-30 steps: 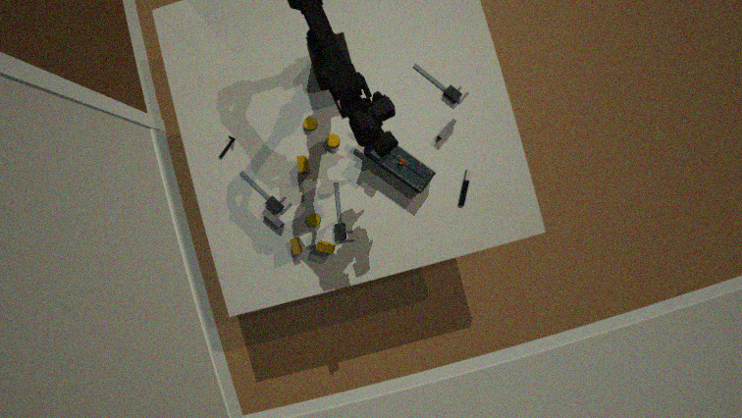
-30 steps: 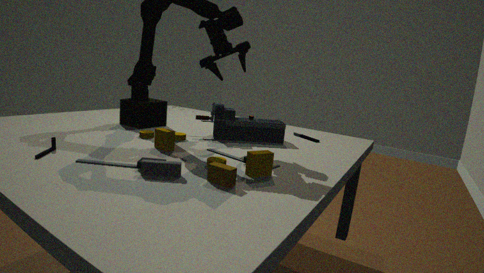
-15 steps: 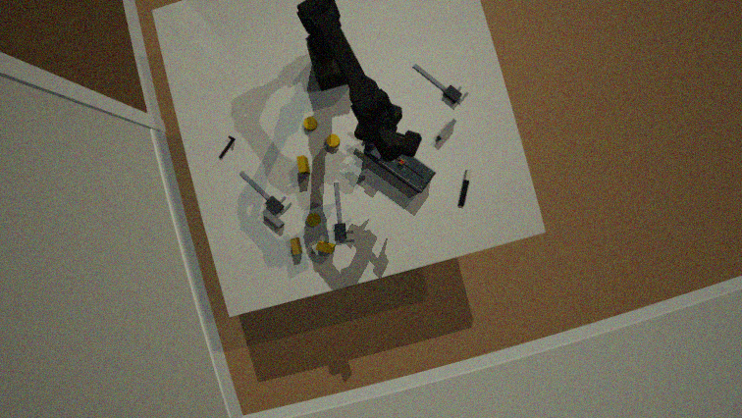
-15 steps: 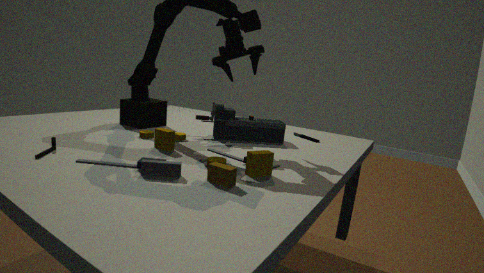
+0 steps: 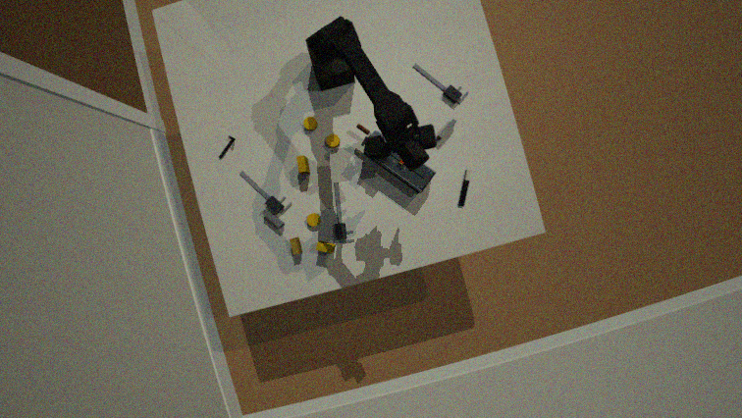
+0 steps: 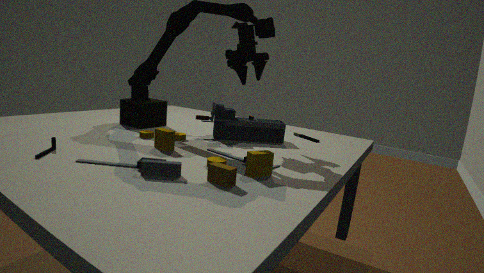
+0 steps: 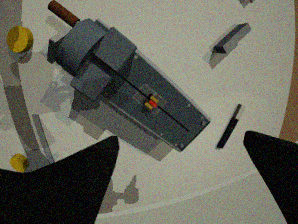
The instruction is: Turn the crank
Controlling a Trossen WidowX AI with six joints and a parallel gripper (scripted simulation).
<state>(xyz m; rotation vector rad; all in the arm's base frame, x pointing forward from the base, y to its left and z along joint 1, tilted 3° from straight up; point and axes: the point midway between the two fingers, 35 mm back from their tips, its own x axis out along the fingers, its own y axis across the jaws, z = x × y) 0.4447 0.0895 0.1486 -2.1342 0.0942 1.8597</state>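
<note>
My gripper tip is 130 mm above the slide and 20 mm short of it. The rest, counted from my gripper tip: black l-shaped key (570 mm to the right, 340 mm behind, 200 mm below); then black bar (210 mm below, 200 mm to the left, 190 mm ahead); then brown crank handle (150 mm below, 150 mm behind, 80 mm to the right).
</note>
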